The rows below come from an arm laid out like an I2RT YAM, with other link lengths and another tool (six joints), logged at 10 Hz.
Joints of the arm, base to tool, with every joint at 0 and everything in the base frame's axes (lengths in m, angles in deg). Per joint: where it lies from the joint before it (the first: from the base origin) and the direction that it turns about. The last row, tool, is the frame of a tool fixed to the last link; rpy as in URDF.
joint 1: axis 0 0 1 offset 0 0 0.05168
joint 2: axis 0 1 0 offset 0.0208 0.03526 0.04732
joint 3: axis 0 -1 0 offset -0.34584 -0.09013 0
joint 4: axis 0 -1 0 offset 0.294 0.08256 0.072
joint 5: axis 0 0 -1 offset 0.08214 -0.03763 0.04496
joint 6: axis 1 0 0 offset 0.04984 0 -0.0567
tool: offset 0.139 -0.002 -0.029 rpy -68.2 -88.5 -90
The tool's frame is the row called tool.
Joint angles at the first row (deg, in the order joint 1, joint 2, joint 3, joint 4, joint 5, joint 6):
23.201, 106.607, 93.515, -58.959, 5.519, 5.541
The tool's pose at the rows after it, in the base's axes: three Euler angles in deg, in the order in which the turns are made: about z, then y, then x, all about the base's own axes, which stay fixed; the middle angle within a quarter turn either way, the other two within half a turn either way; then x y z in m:
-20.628 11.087 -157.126 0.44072 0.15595 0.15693
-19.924 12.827 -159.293 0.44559 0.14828 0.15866
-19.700 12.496 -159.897 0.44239 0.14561 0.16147
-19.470 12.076 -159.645 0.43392 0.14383 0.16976
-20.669 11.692 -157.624 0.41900 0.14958 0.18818
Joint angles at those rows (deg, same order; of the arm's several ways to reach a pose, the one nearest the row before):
22.851, 107.307, 93.165, -58.784, 5.562, 5.541
22.786, 107.286, 93.231, -58.456, 8.207, 6.000
22.787, 107.066, 93.514, -59.527, 8.579, 5.978
22.808, 105.886, 93.603, -61.146, 8.164, 6.197
23.530, 103.329, 93.822, -63.156, 6.481, 6.175

